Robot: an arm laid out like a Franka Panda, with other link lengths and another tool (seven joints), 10 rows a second.
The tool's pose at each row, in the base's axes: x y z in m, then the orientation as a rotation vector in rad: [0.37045, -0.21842, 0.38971, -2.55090, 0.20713, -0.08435]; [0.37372, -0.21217, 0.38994, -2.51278, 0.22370, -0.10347]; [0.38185, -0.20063, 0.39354, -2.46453, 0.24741, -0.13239]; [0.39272, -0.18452, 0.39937, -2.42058, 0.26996, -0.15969]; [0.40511, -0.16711, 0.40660, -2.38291, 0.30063, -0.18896]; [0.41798, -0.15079, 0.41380, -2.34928, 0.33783, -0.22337]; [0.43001, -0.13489, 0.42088, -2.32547, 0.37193, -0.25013]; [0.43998, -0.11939, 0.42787, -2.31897, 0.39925, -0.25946]
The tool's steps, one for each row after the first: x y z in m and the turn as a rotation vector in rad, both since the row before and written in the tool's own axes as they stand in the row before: [0.00219, -0.00570, 0.00354, 0.03695, 0.01599, 0.01096]; [0.00595, -0.01245, 0.00466, 0.04628, 0.02482, 0.01496]; [0.00743, -0.01761, 0.00680, 0.04163, 0.02412, 0.01427]; [0.00824, -0.01952, 0.00774, 0.03392, 0.02852, 0.01891]; [0.00839, -0.01867, 0.00805, 0.02842, 0.03480, 0.02166]; [0.00701, -0.01808, 0.00846, 0.01829, 0.02907, 0.02018]; [0.00459, -0.01733, 0.00819, 0.00153, 0.01509, 0.01749]
